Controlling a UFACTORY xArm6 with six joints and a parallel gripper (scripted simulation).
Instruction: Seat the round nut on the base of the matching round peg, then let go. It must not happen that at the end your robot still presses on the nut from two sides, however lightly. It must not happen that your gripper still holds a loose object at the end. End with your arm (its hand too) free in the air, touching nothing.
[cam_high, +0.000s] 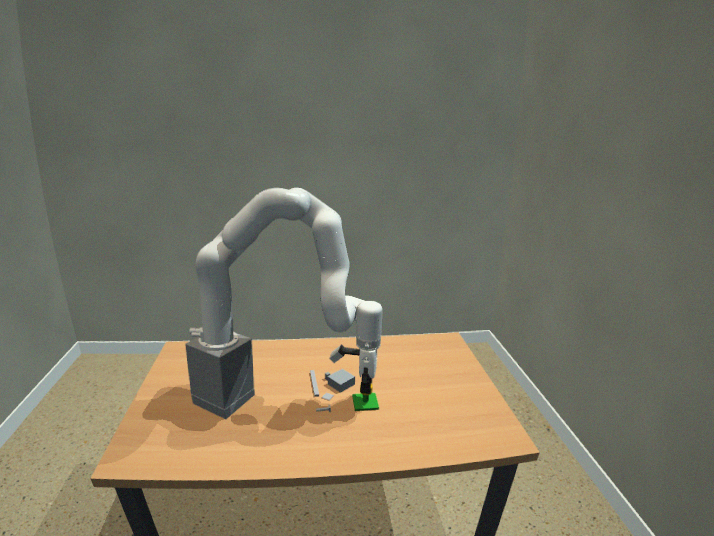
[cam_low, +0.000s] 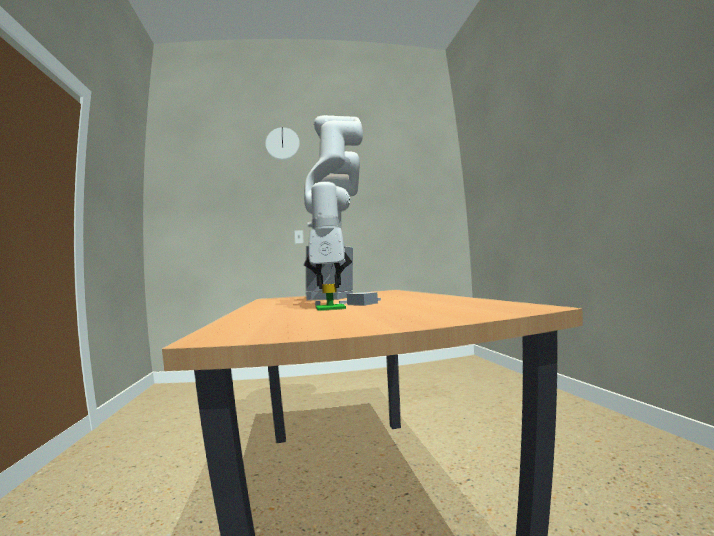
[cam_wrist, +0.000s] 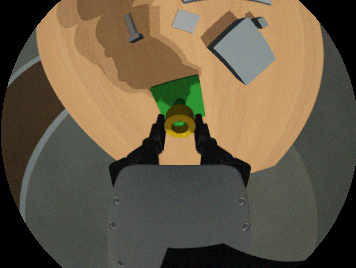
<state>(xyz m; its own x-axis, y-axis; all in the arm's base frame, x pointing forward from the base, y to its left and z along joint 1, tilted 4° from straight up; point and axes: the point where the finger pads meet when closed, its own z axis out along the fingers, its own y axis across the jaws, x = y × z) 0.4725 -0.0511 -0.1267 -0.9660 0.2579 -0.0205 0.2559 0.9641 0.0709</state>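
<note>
My hand is 11 cm to the right of the grey block, 7 cm past it and 6 cm above it. The rest, counted from my hand: bolt-like piece: 13 cm behind, 7 cm below, 3 cm to the right; then small square piece: 12 cm behind, 8 cm below, 4 cm to the left; then long bar: 17 cm behind, 12 cm to the left, 7 cm below.
</note>
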